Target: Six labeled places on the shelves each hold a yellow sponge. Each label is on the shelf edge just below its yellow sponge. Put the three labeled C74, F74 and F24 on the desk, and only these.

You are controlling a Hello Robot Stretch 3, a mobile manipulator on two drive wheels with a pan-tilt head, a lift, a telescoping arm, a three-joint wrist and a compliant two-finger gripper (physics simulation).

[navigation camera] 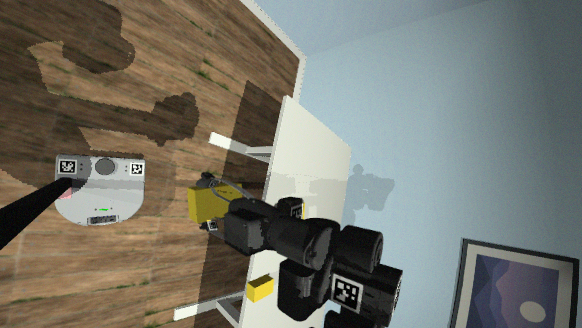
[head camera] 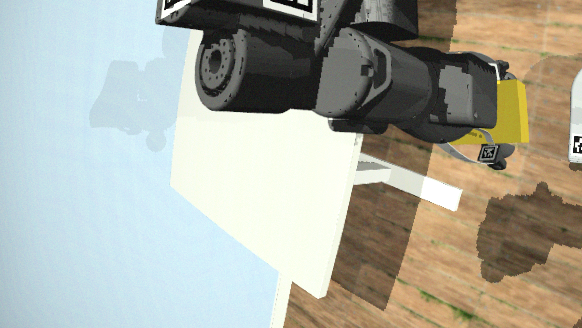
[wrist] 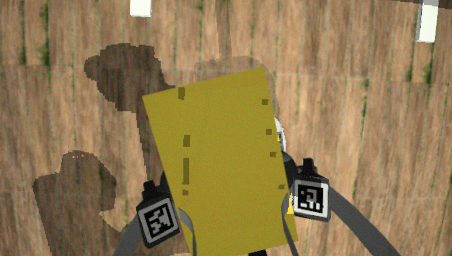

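Pixels of known places: gripper, fingertip midpoint: (navigation camera: 201, 199) (head camera: 504, 116); robot's base, origin of the base link: (navigation camera: 105, 166).
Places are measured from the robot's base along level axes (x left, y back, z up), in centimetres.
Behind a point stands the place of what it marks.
My gripper (head camera: 501, 114) @(x -17.0, y 2.0, z 86.2 cm) (navigation camera: 209, 202) @(x -17.0, y 2.0, z 86.2 cm) (wrist: 228, 175) @(x -17.0, y 2.0, z 86.2 cm) is shut on a yellow sponge (head camera: 513, 107) @(x -14.5, y 2.6, z 91.4 cm) (navigation camera: 201, 206) @(x -14.9, y 2.3, z 91.4 cm) (wrist: 220, 135), with one finger on each side of it. The held sponge is out over the floor, beyond the front edge of the white desk (head camera: 260, 200) @(x -78.3, y -18.7, z 72.1 cm) (navigation camera: 310, 135) @(x -76.4, y -22.5, z 72.1 cm). Another yellow sponge (navigation camera: 260, 288) @(x -44.2, y 40.5, z 76.6 cm) sits on the desk near its front edge in the navigation view. A yellow sliver (navigation camera: 303, 210) @(x -68.3, y 13.3, z 76.5 cm) shows behind the wrist there; most of it is hidden. The shelves and labels do not show.
White desk feet (head camera: 442, 194) (navigation camera: 221, 140) (wrist: 140, 7) stick out over the wooden floor; another foot (navigation camera: 186, 312) (wrist: 427, 22) also shows. My round-ended base (navigation camera: 100, 192) @(x 1.3, y 11.1, z 16.0 cm) stands on the floor in front of the desk. The blue wall (head camera: 90, 225) @(x -137.5, y -36.7, z 102.7 cm) (navigation camera: 450, 125) @(x -137.7, y -37.8, z 135.2 cm) rises behind it, with a framed picture (navigation camera: 505, 290) @(x -120.9, y 47.1, z 163.6 cm).
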